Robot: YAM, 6 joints.
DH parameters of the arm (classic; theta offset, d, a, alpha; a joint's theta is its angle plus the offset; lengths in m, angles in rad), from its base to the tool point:
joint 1: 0 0.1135 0.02 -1.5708
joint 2: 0 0 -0.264 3.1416
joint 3: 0.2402 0 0.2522 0
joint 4: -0.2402 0 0.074 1.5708
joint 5: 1.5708 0 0 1.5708
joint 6: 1.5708 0.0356 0 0
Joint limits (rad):
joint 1: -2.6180..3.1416
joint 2: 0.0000..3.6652
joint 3: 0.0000..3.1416
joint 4: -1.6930..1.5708
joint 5: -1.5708..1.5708
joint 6: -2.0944..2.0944
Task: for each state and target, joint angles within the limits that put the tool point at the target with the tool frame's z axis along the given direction. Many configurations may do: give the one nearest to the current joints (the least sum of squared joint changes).
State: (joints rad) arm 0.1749 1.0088 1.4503 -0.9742 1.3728 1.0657
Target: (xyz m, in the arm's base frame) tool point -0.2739 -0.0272 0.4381 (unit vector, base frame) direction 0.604 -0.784 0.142
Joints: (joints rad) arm -0.0024 0.3607 2.2820 -1.6910 0.8989 1.0657
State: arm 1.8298 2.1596 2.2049 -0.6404 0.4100 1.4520
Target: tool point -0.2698 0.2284 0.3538 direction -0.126 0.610 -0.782
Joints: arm 2.4798 1.7061 1.7464 -1.0660 0.4158 1.4520
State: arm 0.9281 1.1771 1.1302 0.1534 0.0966 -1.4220
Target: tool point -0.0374 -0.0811 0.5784 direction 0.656 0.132 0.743
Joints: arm 0.9546 0.5249 1.6039 -0.0883 0.4770 -1.4220
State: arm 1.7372 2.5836 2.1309 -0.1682 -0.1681 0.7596
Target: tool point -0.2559 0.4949 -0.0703 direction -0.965 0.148 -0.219
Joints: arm 1.9957 3.0562 2.0743 0.5918 -0.9574 0.7596
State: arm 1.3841 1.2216 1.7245 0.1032 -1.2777 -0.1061
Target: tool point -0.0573 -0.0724 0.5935 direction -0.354 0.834 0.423
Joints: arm 1.1581 0.7059 2.0037 -0.7006 -0.7193 -0.1061
